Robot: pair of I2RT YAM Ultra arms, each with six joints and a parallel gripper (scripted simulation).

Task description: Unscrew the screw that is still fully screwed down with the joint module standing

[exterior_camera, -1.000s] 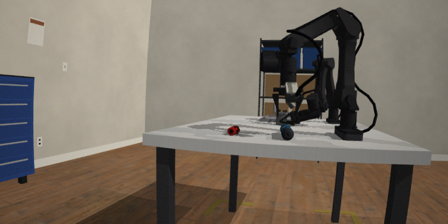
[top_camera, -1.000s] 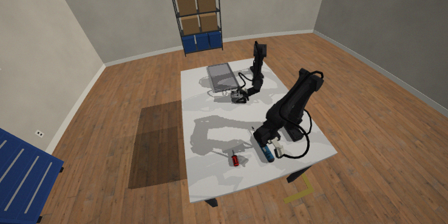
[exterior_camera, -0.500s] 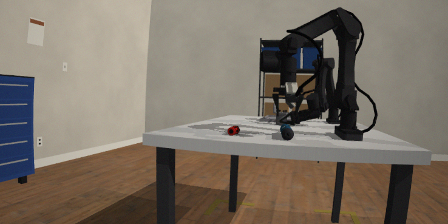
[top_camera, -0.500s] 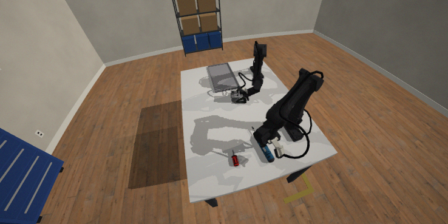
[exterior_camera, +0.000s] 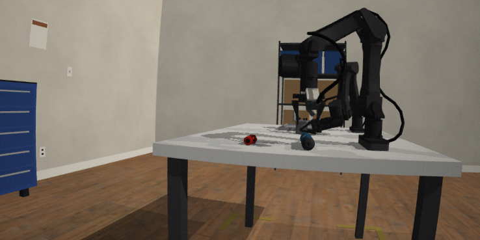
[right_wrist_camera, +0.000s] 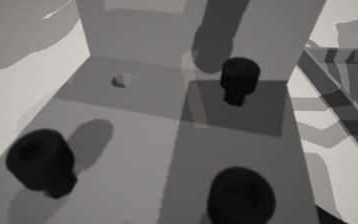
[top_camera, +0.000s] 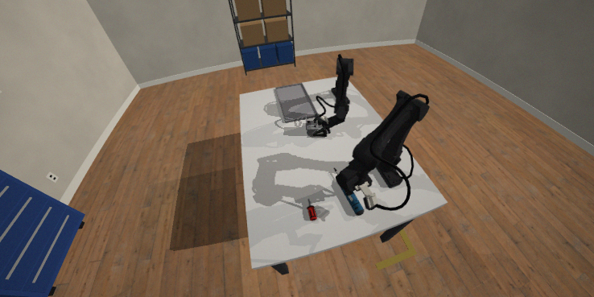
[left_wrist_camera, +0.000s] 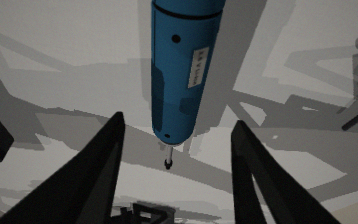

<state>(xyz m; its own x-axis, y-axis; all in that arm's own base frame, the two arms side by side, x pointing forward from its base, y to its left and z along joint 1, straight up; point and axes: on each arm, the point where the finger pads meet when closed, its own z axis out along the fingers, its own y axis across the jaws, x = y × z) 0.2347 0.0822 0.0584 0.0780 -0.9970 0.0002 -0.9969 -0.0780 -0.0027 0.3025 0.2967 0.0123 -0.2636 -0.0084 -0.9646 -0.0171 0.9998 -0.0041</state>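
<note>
The joint module lies 1 cm above my right hand. Round my right hand: bit 5 cm behind, 32 cm to the left; flat grey tray 4 cm ahead, 34 cm to the right, 2 cm below; grey bracket 5 cm above.
</note>
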